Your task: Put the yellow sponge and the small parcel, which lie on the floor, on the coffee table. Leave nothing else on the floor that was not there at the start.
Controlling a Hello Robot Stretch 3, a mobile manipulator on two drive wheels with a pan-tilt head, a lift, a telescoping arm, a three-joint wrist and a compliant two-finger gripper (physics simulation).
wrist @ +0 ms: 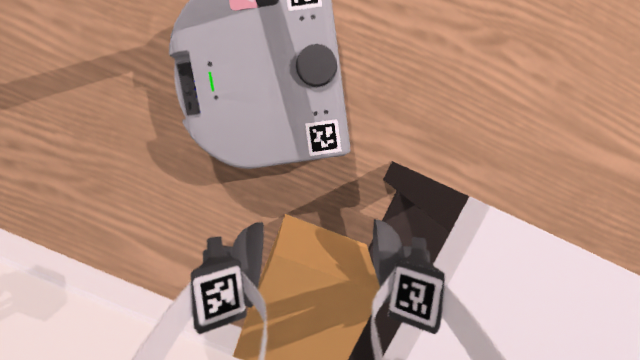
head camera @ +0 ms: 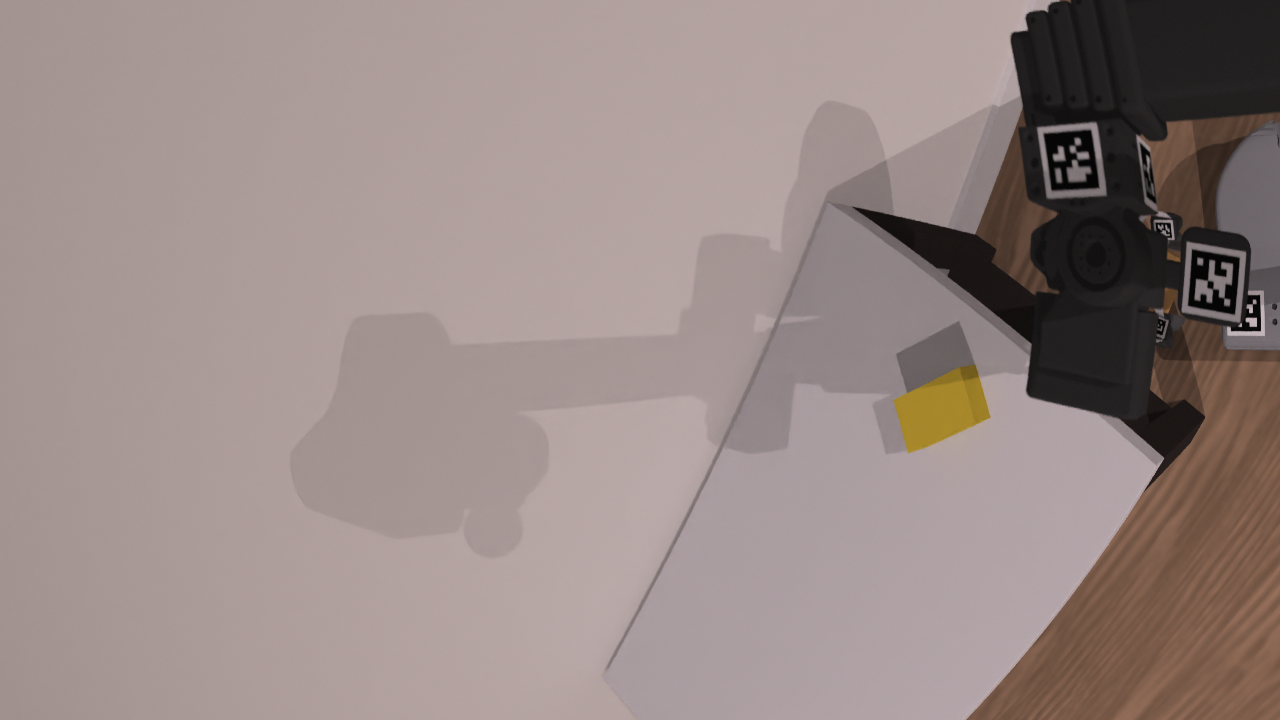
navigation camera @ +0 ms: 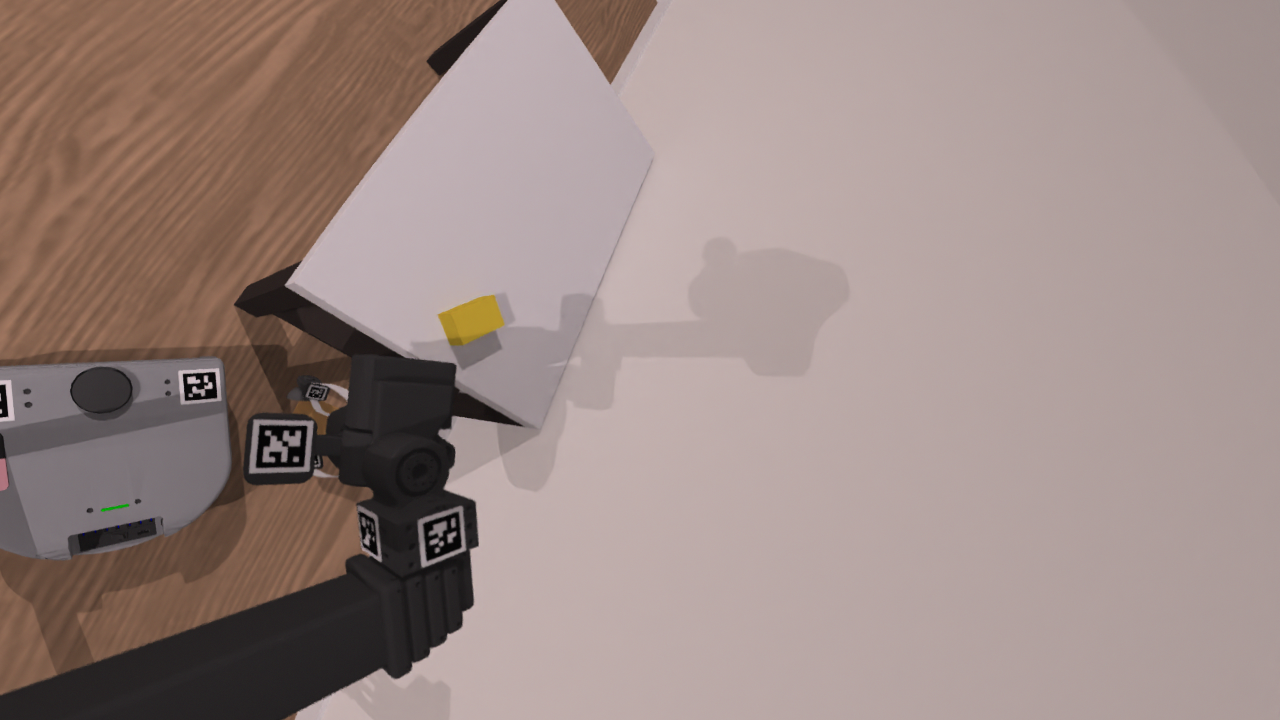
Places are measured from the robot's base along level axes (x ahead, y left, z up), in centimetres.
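Where they show: gripper, between the fingertips: [wrist: 315, 246]; robot's base, origin of its link: [wrist: 314, 78] [navigation camera: 102, 387].
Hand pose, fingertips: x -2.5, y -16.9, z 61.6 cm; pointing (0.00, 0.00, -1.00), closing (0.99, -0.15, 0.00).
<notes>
Each offset is from my fingertips to the centre of the thing. "spot": to the spot under its first point. Level surfaces: height alone.
The yellow sponge {dy -33.5, dx +12.9, dz -14.3 cm} [head camera: 939, 411] [navigation camera: 474, 319] lies on the white top of the coffee table {dz -16.6 cm} [head camera: 832, 573] [navigation camera: 510, 161] [wrist: 565, 295], near one end. My gripper [head camera: 1163, 279] [navigation camera: 313, 426] [wrist: 315, 246] is shut on the small parcel, an orange-brown box. The parcel {dy -2.1, dx -0.7, dz +1.1 cm} [wrist: 315, 310] sits between the two fingertips in the wrist view and runs out of the bottom of the picture. In the head and navigation views the wrist hides most of it. The gripper and parcel are beside the table's end, past the edge of its top, between the table and my base.
My grey base [head camera: 1253, 192] [navigation camera: 134, 474] [wrist: 250, 100] stands on the wooden floor close to the gripper. The table's dark leg frame {spot: dy -6.6, dx +17.1, dz -34.3 cm} [wrist: 425, 192] is right beside the parcel in the wrist view. A pale wall [head camera: 447, 179] [navigation camera: 939, 492] runs along the table's other side.
</notes>
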